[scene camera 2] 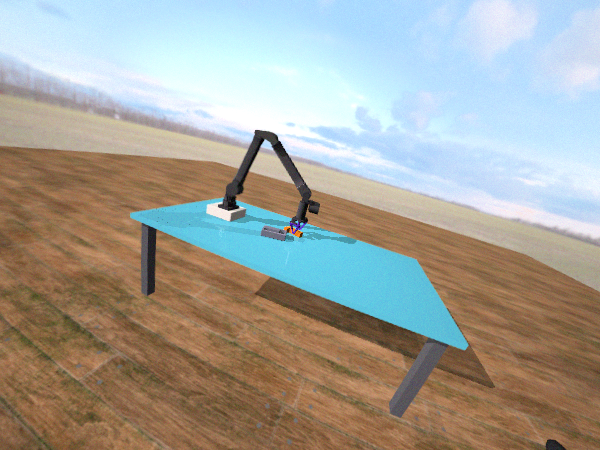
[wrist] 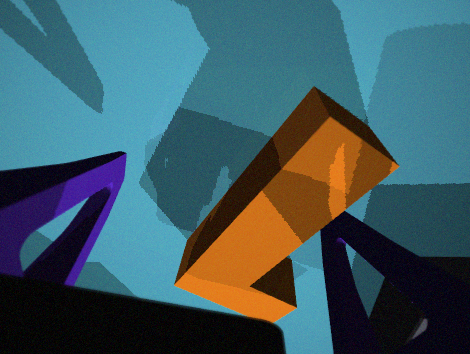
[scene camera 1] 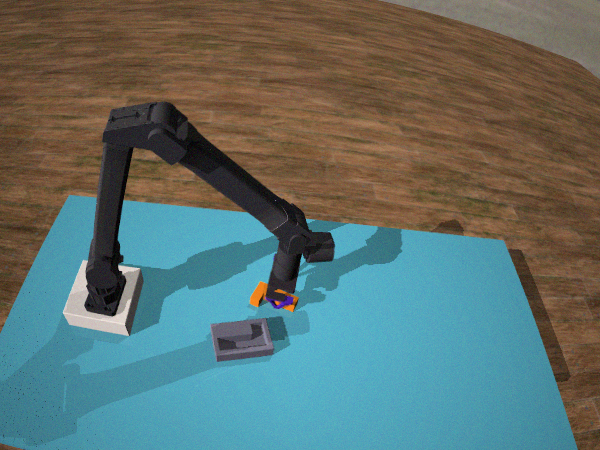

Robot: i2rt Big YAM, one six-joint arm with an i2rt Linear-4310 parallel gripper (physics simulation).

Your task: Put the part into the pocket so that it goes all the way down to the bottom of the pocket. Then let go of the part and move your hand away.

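Frame: origin at the arm's base, x ahead, y down, z left, level; metres.
Where they show: gripper, fingertip midpoint: (scene camera 2: pixel 296 231) (wrist: pixel 232 192) (scene camera 1: pixel 279 292); arm's base at its link origin: (scene camera 2: pixel 228 207) (scene camera 1: pixel 106 294).
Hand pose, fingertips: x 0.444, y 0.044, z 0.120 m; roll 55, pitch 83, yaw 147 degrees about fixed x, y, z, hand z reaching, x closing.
Observation:
Things, the pixels of their top centre, and the offset from my fingertips. Level surfaces: height alone.
- orange L-shaped part at its top centre: (wrist: pixel 289 253) (scene camera 1: pixel 274 297) (scene camera 2: pixel 293 229) dx -0.013, dy -0.018, dz -0.029 m
- grey block with the pocket, top centre: (scene camera 1: pixel 241 336) (scene camera 2: pixel 274 229) dx -0.085, dy -0.024, dz -0.161 m
- blue table at its surface level: dy +0.013 m
The orange L-shaped part (scene camera 1: pixel 258 295) (wrist: pixel 240 235) is outside the pocket, beside the grey block. In the wrist view it slants from lower left to upper right and looks tipped; whether it rests flat is hard to tell. The grey block with the pocket (scene camera 1: pixel 245 354) (scene camera 2: pixel 271 235) stands on the table, and its pocket holds no part. My gripper (scene camera 1: pixel 281 301) (scene camera 2: pixel 297 229) (wrist: pixel 232 192) is open, low over the part. Its purple fingers stand wide apart with the part between and beyond them, not gripped. The right finger is close to the part's long arm; contact is unclear.
The blue table (scene camera 1: pixel 425 350) (scene camera 2: pixel 350 280) carries the arm's white base (scene camera 1: pixel 102 320) (scene camera 2: pixel 225 215) at its left. The grey block lies near the gripper, towards the front in scene camera 1. The arm's shadows cross the table.

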